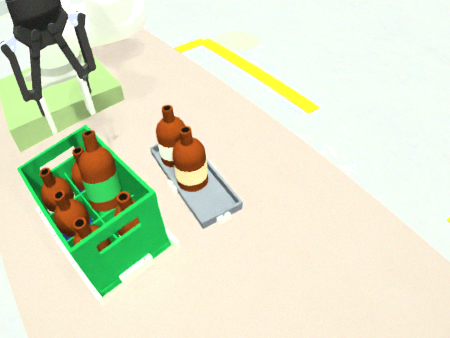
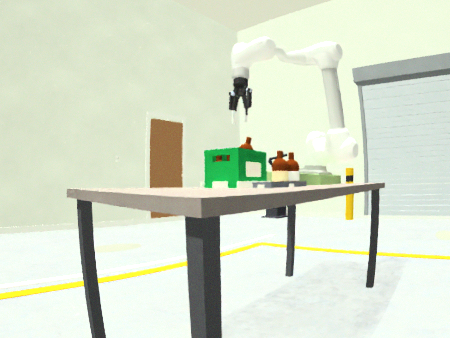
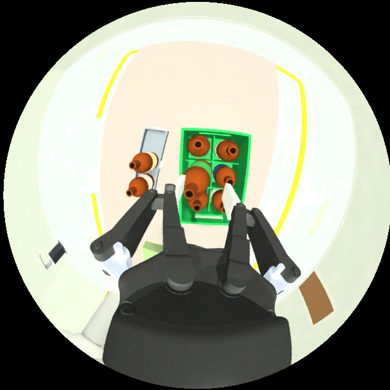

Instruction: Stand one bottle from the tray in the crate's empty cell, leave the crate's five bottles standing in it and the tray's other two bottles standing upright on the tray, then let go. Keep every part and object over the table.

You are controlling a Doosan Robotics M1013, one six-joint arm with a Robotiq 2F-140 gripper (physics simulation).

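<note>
A brown bottle with a green label is in the middle of one long side of the green crate. It sits higher than the crate's other bottles and leans a little; its lower end shows near the divider tops. Those several bottles stand low in their cells. Two bottles, cream-labelled and white-labelled, stand upright on the grey tray. My gripper is open and empty, above the crate and clear of the leaning bottle.
The table carries the crate and tray side by side. The arm's green base block stands beyond them. The crate's walls rise around its bottles. The table's long edge runs past the tray's outer side.
</note>
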